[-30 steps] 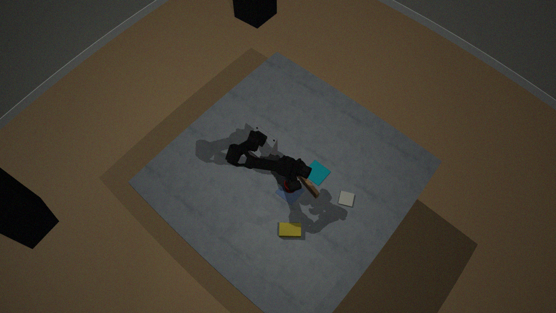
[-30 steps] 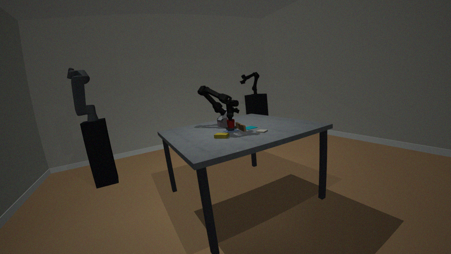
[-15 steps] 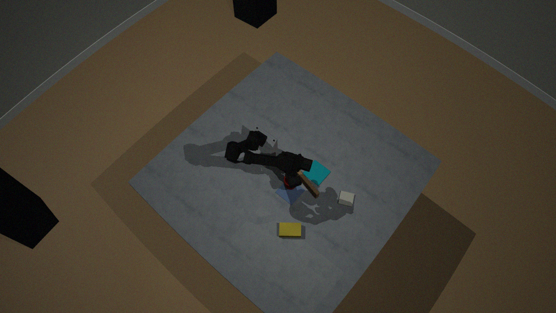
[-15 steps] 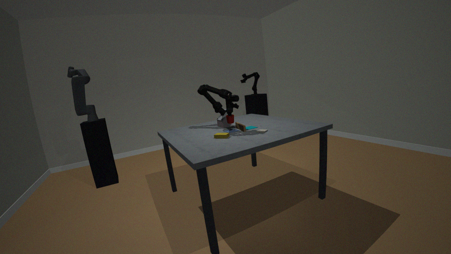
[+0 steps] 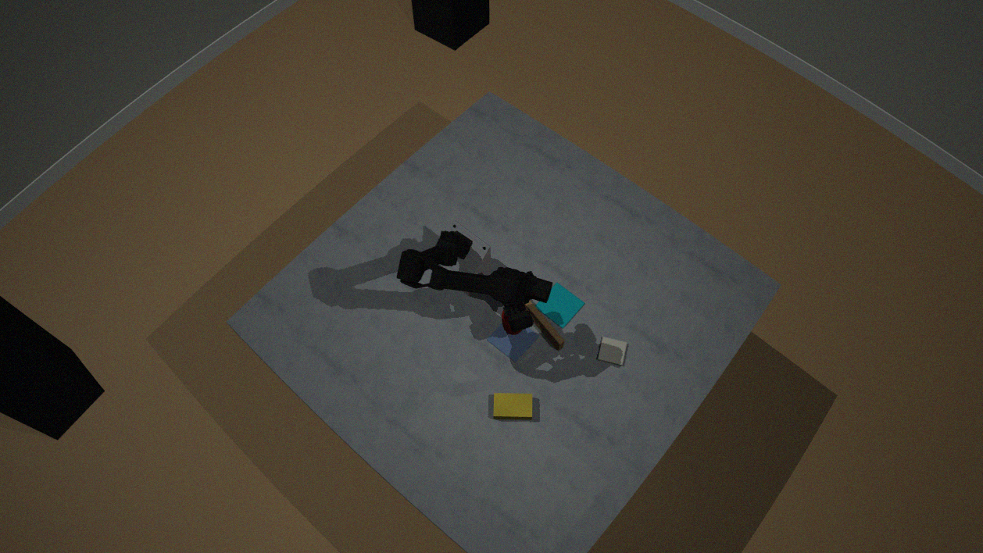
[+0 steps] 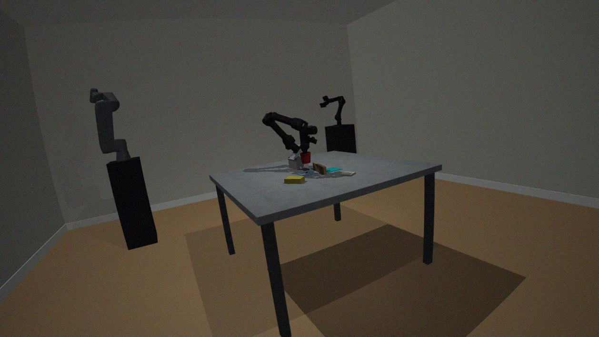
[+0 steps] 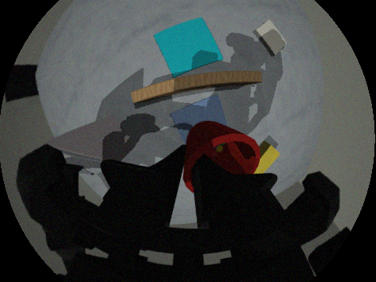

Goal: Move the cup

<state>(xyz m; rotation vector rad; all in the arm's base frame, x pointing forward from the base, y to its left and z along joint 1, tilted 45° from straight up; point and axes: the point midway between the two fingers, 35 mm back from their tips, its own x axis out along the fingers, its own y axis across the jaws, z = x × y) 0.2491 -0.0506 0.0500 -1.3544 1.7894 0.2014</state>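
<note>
The teal pad is 70 mm ahead of my gripper tip, 160 mm to the left of it and 120 mm below it. Round my gripper tip: blue pad (30 mm ahead, 20 mm to the right, 120 mm below); wooden bar (50 mm ahead, 70 mm to the left, 100 mm below); red cup (30 mm ahead, 20 mm to the right).
</note>
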